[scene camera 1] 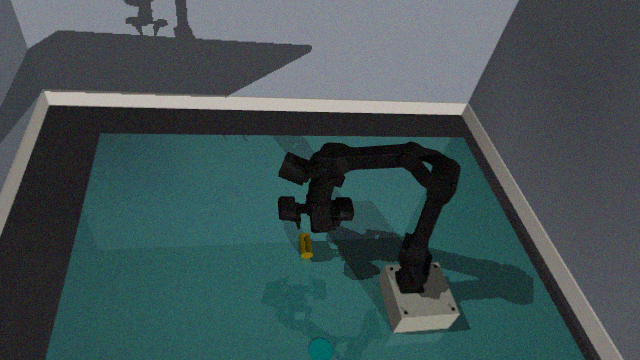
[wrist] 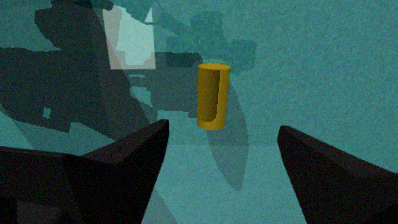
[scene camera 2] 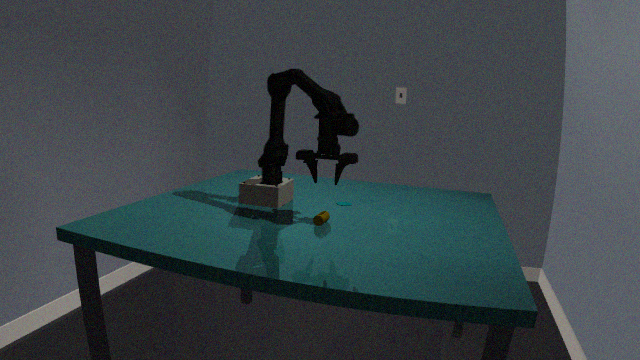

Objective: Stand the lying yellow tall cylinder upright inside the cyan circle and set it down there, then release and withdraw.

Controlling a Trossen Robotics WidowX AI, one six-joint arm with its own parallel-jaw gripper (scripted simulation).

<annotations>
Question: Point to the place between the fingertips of the gripper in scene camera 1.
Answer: At 310,228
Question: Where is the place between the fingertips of the gripper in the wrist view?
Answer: At 224,130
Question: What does the gripper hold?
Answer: Nothing.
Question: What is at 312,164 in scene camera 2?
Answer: The gripper.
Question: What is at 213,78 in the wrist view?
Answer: A yellow tall cylinder.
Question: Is the gripper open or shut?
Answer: Open.
</annotations>
